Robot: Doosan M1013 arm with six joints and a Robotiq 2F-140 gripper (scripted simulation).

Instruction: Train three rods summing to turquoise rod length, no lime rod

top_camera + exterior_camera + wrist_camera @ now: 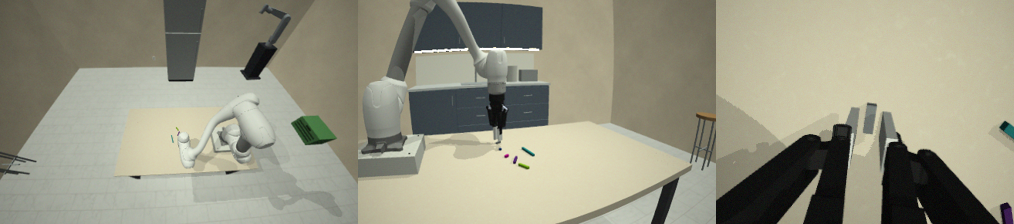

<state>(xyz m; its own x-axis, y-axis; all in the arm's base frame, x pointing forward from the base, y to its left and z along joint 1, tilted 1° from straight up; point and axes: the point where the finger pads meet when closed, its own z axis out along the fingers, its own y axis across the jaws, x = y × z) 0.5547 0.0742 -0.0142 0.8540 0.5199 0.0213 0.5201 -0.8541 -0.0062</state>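
My gripper is now 5 cm above the grey rod. Also, from my hand: turquoise rod 9 cm ahead, 17 cm to the right, 5 cm below; small blue rod 2 cm behind, 9 cm to the right, 5 cm below; magenta rod 2 cm behind, 18 cm to the right, 5 cm below.
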